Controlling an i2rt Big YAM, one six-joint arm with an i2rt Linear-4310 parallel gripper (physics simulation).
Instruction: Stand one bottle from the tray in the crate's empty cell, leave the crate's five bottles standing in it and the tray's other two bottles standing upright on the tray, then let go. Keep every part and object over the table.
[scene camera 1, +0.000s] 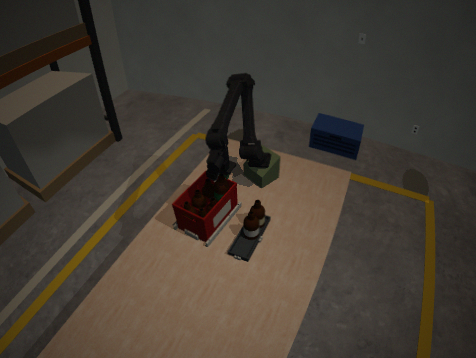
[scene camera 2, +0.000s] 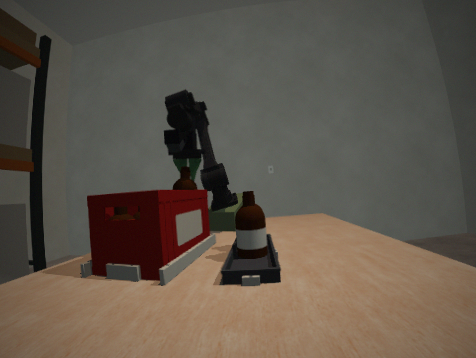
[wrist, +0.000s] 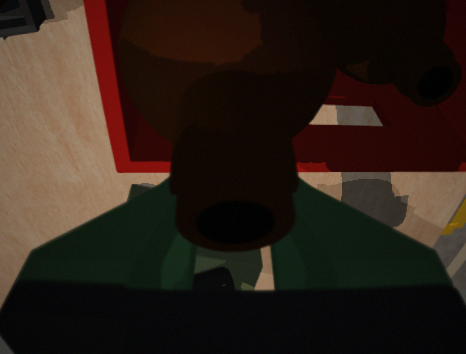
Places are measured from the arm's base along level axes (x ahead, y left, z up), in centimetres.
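Pixels of known places: gripper, fingertip midpoint: (scene camera 1: 224, 178) (wrist: 233, 175); arm's base, origin of the base link: (scene camera 1: 260, 160) (scene camera 2: 224, 203).
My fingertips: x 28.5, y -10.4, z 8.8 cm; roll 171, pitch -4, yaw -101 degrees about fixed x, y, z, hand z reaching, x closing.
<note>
Ahead of a thing's pixels: the offset from my fingertips to its top centre. "spot": to the spot under its first point.
My gripper (scene camera 1: 221, 177) (scene camera 2: 186, 169) (wrist: 233, 175) points down at the crate's arm-side end, its green fingers shut on the neck of a brown bottle {dz +4.5, dx +3.5, dy -0.7 cm} (scene camera 2: 185, 183) (wrist: 225, 105). That bottle is upright and mostly inside the red crate {dz -2.8, dx +9.7, dy -6.9 cm} (scene camera 1: 192, 222) (scene camera 2: 125, 245) (wrist: 106, 100), near a corner; its neck and shoulder show above the rim in scene camera 2. Its base is hidden, so I cannot tell whether it touches the crate floor. Other brown bottles (scene camera 1: 198, 200) (wrist: 425, 75) stand in the crate, partly hidden. Two labelled bottles {dz -4.3, dx +14.3, dy +16.9 cm} (scene camera 1: 251, 228) {dz -4.3, dx +6.9, dy +17.9 cm} (scene camera 1: 259, 212) stand upright on the dark tray {dz -17.7, dx +15.7, dy +16.8 cm} (scene camera 1: 242, 251) (scene camera 2: 250, 276).
Grey strips {spot: dz -19.1, dx +13.3, dy +3.0 cm} (scene camera 1: 224, 225) (scene camera 2: 187, 260) edge the crate's foot. The arm's green base block (scene camera 1: 267, 175) (scene camera 2: 222, 220) stands behind the crate and tray. A blue box (scene camera 1: 336, 136) and a shelf rack (scene camera 1: 102, 75) stand on the floor off the table.
</note>
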